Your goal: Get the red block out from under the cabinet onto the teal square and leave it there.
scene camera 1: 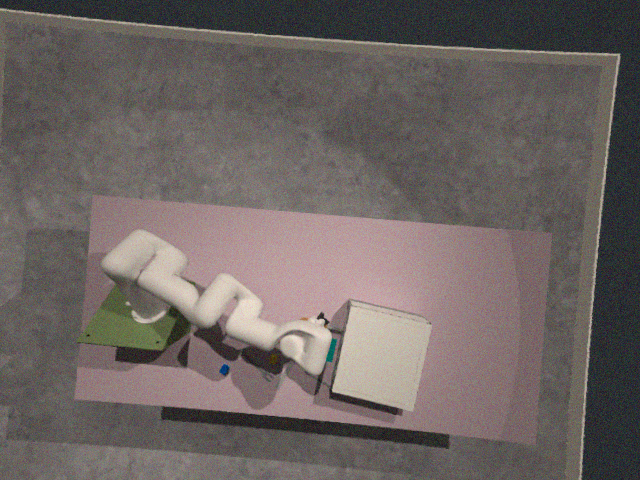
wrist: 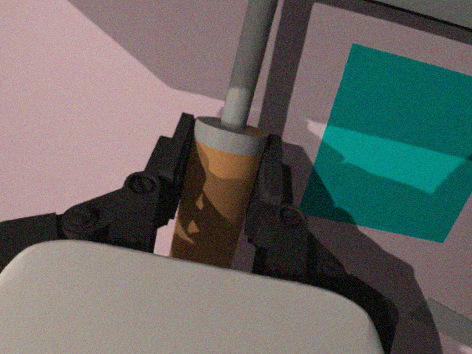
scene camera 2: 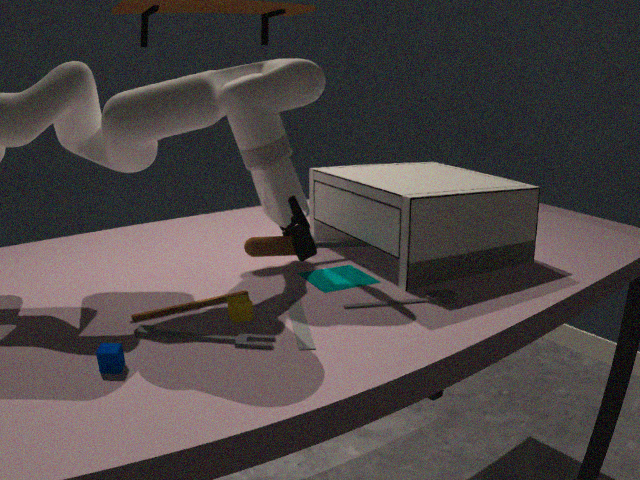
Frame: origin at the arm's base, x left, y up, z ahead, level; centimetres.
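Seen in the pictures: gripper, fingertip midpoint: (scene camera 1: 325,325) (wrist: 225,147) (scene camera 2: 303,253); arm's base, link origin: (scene camera 1: 152,308).
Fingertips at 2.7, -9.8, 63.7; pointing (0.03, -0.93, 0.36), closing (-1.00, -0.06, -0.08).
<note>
Pixels of each thing's top centre, then the offset from my fingertips to it, as dx, dy, dz. "pt": a spot on its surface instead. Level surfaces: height alone.
- orange handle, top centre: (wrist: 201,252) (scene camera 2: 283,233) +0.2, +3.7, -3.5
- white cabinet, top centre: (scene camera 2: 424,175) (scene camera 1: 381,358) -4.3, +12.1, +21.4
- teal square, surface spot: (wrist: 400,210) pt -10.4, -1.5, -2.3
- blue block, top centre: (scene camera 2: 108,348) (scene camera 1: 223,370) -24.4, +1.0, -36.2
- yellow block, top centre: (scene camera 2: 239,299) (scene camera 1: 272,360) -16.8, +1.0, -17.7
- wooden stick, top centre: (scene camera 2: 190,303) -11.0, -0.8, -22.7
- grey fork-ended tool, top centre: (scene camera 2: 201,333) (scene camera 1: 255,365) -20.9, -0.7, -24.4
- pale strip, top centre: (scene camera 2: 299,322) (scene camera 1: 286,372) -21.6, -1.4, -11.8
- table, surface height: dy -1.5
- thin grey rod, top centre: (scene camera 2: 402,297) (scene camera 1: 322,383) -22.7, -0.7, +3.1
My gripper (scene camera 1: 322,318) (scene camera 2: 306,252) (wrist: 225,147) is shut on the orange handle (scene camera 2: 267,246) (wrist: 217,185) of a long tool, near its grey collar. The tool is raised a little above the table, and its grey rod (wrist: 250,60) points towards the low opening under the cabinet. The white cabinet (scene camera 1: 382,356) (scene camera 2: 470,222) stands beyond the teal square. The teal square (scene camera 1: 331,350) (scene camera 2: 338,277) (wrist: 400,210) lies flat before the cabinet's open side, to the right of my fingers in the wrist view. The red block does not show in any view; the rod's far end is hidden.
A blue block (scene camera 1: 224,369) (scene camera 2: 110,358), a yellow block (scene camera 1: 273,358) (scene camera 2: 240,307), a wooden stick (scene camera 2: 188,306), a grey fork-ended tool (scene camera 2: 191,336) and a pale strip (scene camera 2: 301,328) lie on the table (scene camera 1: 465,289). A thin grey rod (scene camera 2: 382,304) lies by the cabinet's near corner.
</note>
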